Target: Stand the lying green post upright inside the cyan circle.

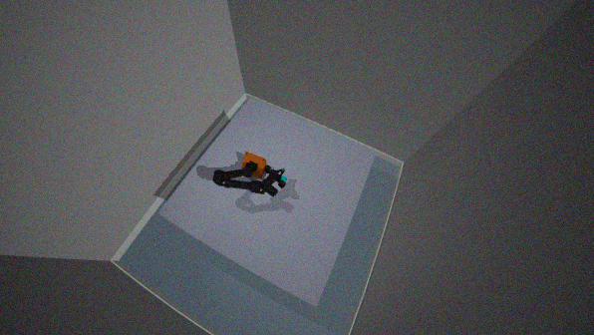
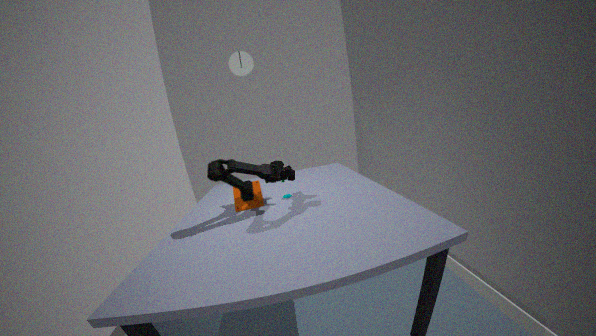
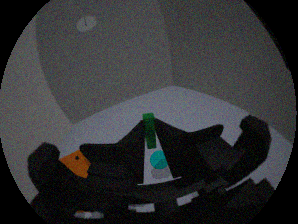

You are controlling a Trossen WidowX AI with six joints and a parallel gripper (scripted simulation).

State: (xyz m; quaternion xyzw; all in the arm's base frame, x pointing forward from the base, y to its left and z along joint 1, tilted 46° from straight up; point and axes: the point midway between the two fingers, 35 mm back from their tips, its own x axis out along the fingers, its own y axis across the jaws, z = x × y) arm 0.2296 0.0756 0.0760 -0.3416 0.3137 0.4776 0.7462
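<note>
My gripper tip is 16 cm above the cyan circle and 1 cm to the left of it. From my gripper tip the other things lie so: green post (2 cm below).
</note>
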